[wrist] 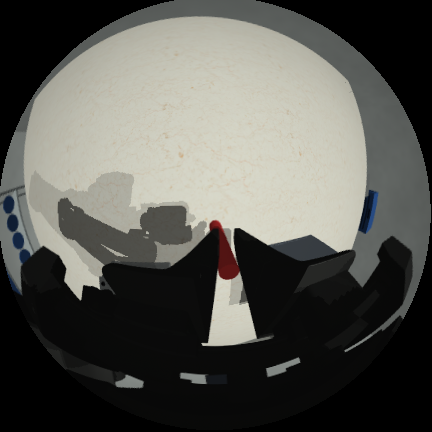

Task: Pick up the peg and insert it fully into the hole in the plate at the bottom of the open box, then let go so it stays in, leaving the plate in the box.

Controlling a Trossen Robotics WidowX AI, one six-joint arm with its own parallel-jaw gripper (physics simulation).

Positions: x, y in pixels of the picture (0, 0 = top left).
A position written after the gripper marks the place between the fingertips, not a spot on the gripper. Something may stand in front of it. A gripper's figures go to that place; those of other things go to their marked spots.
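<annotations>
A red peg [227, 268] sits 9 cm from the lens, while the gripper [225, 233] is 10 cm from the lens. The spot on the peg and the spot on a box [306, 247] are 23 cm apart. The box itself is 30 cm from the lens, so the peg is nearer to the lens than the box.
</annotations>
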